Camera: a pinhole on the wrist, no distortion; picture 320 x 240 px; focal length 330.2 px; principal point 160.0 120.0 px. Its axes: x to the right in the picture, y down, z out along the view. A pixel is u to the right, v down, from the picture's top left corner.
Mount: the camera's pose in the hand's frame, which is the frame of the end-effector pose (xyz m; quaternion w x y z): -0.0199 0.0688 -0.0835 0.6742 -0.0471 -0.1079 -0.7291
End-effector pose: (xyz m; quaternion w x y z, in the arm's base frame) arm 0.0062 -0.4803 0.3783 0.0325 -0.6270 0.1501 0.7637
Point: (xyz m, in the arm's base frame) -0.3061 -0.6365 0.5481
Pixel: 79.4 91.6
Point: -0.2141 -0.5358 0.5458
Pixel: 167.1 54.6
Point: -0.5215 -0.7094 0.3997
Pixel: 59.3 221.2
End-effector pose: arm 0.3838 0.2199 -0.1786 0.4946 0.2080 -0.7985 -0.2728
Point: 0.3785 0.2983 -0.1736
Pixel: 255.2 83.3
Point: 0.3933 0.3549 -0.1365
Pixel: 44.4 18.0
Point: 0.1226 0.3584 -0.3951
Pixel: 309.3 77.4
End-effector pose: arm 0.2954 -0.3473 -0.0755 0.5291 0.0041 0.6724 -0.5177
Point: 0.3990 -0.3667 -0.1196
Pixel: 209.6 183.4
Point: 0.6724 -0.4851 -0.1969
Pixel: 114.0 152.9
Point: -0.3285 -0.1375 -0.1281
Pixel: behind the camera
